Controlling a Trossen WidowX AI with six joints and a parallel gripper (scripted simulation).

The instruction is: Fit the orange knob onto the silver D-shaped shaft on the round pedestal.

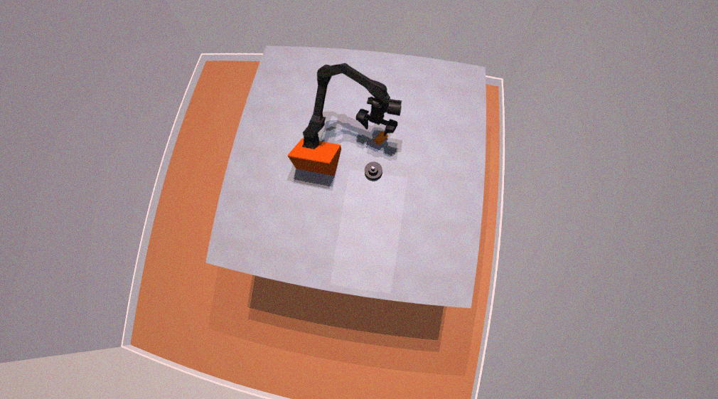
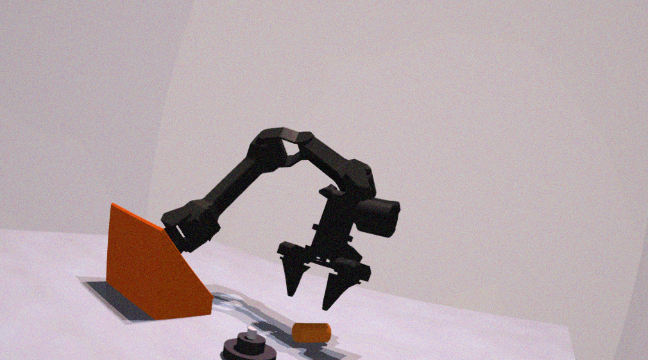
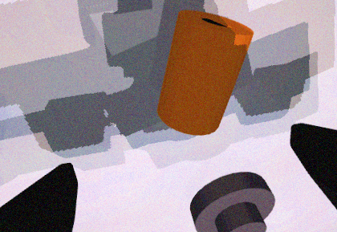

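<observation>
My gripper tip is now 60 mm above the orange knob, 20 mm short of it and 10 mm to the left of it. The rest, counted from my gripper tip: round pedestal 170 mm to the right, 50 mm below, 30 mm ahead.
</observation>
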